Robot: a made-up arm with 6 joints.
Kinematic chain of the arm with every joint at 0, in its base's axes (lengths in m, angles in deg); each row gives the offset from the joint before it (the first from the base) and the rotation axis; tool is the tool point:
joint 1: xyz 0 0 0.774 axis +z
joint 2: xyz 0.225 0 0 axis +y
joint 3: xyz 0 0 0.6 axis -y
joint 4: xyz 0 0 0.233 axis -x
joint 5: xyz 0.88 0 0 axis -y
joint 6: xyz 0.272 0 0 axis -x
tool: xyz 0 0 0
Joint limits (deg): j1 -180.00..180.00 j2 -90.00..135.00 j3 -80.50..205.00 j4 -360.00..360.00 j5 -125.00..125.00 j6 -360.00..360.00
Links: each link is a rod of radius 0.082 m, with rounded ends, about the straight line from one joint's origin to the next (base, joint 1, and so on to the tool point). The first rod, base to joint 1, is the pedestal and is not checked.
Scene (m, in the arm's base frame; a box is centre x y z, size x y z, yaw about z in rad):
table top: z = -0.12
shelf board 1: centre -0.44 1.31 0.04 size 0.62 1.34 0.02 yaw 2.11
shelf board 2: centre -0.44 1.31 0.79 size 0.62 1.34 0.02 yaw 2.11
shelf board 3: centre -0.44 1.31 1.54 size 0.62 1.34 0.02 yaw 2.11
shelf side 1: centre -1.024 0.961 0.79 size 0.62 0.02 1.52 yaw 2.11
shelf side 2: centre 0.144 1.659 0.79 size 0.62 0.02 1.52 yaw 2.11
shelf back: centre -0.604 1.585 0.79 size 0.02 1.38 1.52 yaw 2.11
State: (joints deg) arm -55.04 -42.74 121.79 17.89 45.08 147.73
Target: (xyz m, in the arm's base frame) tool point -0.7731 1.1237 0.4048
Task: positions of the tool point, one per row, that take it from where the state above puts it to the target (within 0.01 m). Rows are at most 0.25 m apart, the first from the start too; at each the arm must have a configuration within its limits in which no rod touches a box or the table.
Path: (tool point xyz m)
1: -0.6416 0.9941 1.1191
2: -0.5545 0.8484 1.1194
3: -0.4546 0.6915 1.0994
4: -0.4846 0.6879 0.8548
5: -0.4781 0.6414 0.6193
6: -0.4349 0.5586 0.4048
7: -0.5474 0.7173 0.3907
8: -0.6431 0.8685 0.3853
9: -0.7191 1.0060 0.3901
10: -0.7732 1.1237 0.4049

